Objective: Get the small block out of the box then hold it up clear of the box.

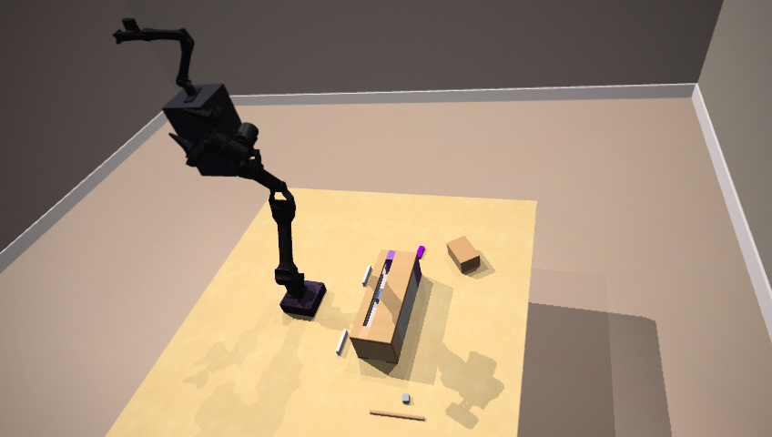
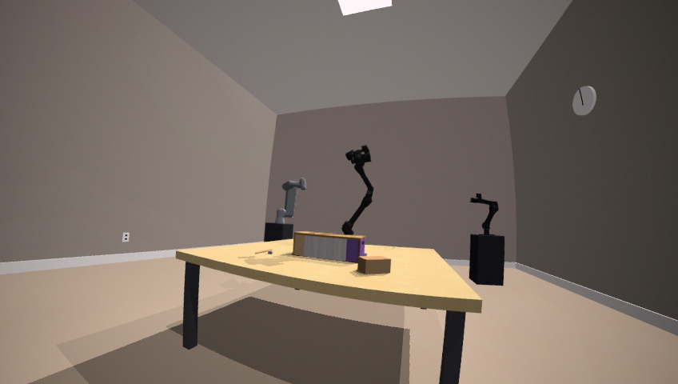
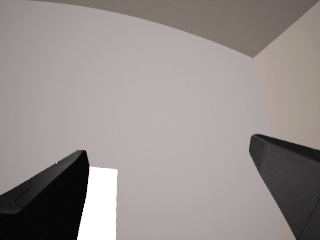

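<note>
Now: the long tan box 460 mm ahead of my gripper tip, 30 mm to the right of it and 750 mm below it. The rest, counted from my gripper tip: blue piece 480 mm ahead, 30 mm to the right, 720 mm below; brown carton 730 mm ahead, 250 mm to the left, 780 mm below; thin wooden stick 610 mm ahead, 390 mm to the right, 810 mm below.
</note>
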